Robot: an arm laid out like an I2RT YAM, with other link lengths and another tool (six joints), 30 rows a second.
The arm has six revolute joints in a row. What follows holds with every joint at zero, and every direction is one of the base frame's. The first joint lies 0.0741 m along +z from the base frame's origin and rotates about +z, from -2.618 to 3.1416 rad. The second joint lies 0.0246 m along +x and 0.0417 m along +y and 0.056 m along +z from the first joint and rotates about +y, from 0 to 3.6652 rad. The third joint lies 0.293 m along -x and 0.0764 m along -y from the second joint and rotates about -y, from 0 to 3.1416 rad. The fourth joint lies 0.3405 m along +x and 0.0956 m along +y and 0.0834 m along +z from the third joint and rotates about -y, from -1.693 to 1.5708 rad. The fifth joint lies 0.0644 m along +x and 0.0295 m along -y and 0.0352 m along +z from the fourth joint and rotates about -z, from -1.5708 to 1.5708 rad. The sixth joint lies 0.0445 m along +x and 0.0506 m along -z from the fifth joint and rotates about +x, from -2.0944 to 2.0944 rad. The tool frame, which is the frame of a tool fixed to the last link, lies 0.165 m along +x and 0.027 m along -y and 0.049 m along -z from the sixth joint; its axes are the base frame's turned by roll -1.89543, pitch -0.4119 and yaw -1.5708 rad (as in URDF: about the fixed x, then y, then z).
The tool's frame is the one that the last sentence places.
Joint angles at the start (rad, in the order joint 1, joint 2, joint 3, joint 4, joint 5, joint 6):
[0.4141 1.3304 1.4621 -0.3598 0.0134 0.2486]
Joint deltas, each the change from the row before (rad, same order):
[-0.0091 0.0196 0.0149 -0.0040 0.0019 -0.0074]
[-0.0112 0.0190 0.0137 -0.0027 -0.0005 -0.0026]
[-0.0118 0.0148 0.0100 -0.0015 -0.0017 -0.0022]
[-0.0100 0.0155 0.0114 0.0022 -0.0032 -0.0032]
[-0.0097 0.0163 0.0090 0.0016 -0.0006 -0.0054]
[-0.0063 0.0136 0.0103 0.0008 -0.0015 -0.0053]
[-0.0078 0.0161 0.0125 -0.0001 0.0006 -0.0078]
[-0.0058 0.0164 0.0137 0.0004 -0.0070 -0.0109]
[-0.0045 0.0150 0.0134 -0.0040 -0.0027 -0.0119]
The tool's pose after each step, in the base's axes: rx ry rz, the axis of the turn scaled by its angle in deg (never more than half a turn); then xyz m. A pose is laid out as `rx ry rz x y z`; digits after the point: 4 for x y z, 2 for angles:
-111.58 64.39 -47.41 0.4885 0.2243 0.4102
-111.82 65.16 -47.61 0.4957 0.2207 0.4076
-111.96 65.87 -47.80 0.5019 0.2166 0.4053
-111.98 66.24 -48.05 0.5083 0.2138 0.4044
-112.23 66.75 -48.39 0.5149 0.2104 0.4014
-112.42 66.93 -48.68 0.5200 0.2086 0.4004
-112.68 67.24 -49.18 0.5261 0.2056 0.3990
-113.16 66.87 -49.49 0.5317 0.2050 0.3983
-113.81 66.70 -49.87 0.5363 0.2038 0.3970

